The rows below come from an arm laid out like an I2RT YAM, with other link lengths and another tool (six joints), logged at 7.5 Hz.
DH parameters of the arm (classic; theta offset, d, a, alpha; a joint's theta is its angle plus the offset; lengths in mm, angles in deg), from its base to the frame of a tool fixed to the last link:
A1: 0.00 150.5 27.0 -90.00
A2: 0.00 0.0 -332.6 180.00
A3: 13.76 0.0 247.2 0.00
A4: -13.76 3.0 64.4 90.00
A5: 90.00 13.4 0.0 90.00
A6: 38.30 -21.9 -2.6 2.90
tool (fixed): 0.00 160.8 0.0 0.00
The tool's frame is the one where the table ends.
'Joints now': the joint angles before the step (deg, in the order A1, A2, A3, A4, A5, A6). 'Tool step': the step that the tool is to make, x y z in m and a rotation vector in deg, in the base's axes. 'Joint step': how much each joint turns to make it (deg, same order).
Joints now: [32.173, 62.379, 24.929, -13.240, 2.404, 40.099]
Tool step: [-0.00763, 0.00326, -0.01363, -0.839, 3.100, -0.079]
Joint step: [2.277, 1.927, -1.183, -0.060, 0.649, 2.478]
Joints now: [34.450, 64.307, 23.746, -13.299, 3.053, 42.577]
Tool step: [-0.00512, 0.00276, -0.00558, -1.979, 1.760, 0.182]
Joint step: [2.649, 1.396, 0.280, -1.588, 1.881, 1.700]
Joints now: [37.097, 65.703, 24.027, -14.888, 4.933, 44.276]
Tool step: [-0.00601, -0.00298, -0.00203, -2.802, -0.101, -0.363]
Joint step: [2.776, -0.320, -0.120, -2.035, 3.590, 1.443]
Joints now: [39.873, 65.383, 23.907, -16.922, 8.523, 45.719]
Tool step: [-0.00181, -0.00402, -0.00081, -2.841, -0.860, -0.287]
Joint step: [1.735, 0.005, -0.088, -1.171, 3.367, 0.342]
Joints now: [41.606, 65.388, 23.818, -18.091, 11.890, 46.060]
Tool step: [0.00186, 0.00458, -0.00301, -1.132, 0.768, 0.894]
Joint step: [0.756, 2.100, 0.507, 0.325, 0.216, -0.288]
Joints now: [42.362, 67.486, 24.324, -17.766, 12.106, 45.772]
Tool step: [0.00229, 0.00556, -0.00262, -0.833, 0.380, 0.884]
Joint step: [0.913, 2.009, 0.437, 0.758, 0.324, -0.147]
